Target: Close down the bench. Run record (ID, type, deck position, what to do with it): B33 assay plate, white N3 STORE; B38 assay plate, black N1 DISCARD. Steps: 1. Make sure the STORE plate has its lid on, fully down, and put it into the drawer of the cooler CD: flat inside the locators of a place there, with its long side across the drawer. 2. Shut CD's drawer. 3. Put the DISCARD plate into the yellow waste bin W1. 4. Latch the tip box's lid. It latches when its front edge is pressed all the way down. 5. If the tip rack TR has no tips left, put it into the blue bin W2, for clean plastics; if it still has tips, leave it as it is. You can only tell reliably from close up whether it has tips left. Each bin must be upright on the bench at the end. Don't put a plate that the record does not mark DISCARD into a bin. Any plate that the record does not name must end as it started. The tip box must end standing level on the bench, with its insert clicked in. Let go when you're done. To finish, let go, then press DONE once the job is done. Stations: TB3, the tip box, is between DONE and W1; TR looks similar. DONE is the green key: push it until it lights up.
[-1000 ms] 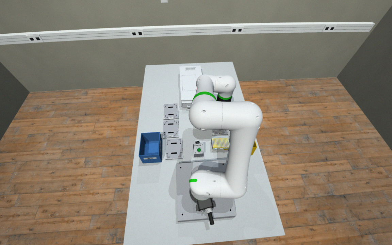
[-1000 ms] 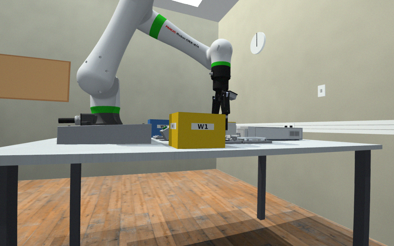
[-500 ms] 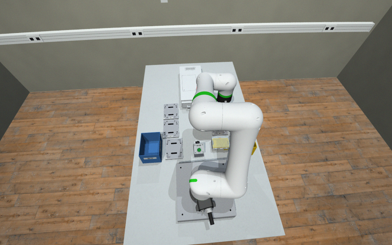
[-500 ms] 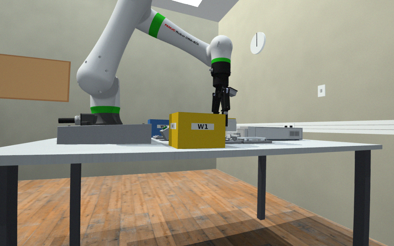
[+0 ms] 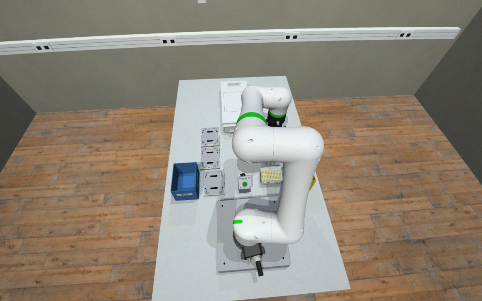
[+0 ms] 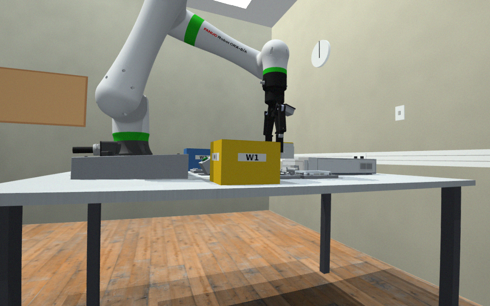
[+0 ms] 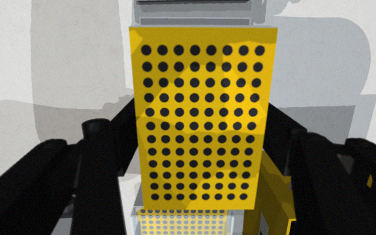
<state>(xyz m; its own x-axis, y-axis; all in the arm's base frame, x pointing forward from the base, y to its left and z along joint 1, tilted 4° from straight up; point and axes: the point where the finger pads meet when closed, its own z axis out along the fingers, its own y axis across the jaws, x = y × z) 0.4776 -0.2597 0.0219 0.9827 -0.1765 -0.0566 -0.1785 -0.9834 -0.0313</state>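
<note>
Right now my hand is 12 cm above the nest N4. The rest, counted from my hand: tip rack TR (1 cm below, 1 cm behind); then N2 label (11 cm below, 11 cm ahead, 2 cm to the right); then N4 nest label (11 cm below, 7 cm behind, 1 cm to the left).
</note>
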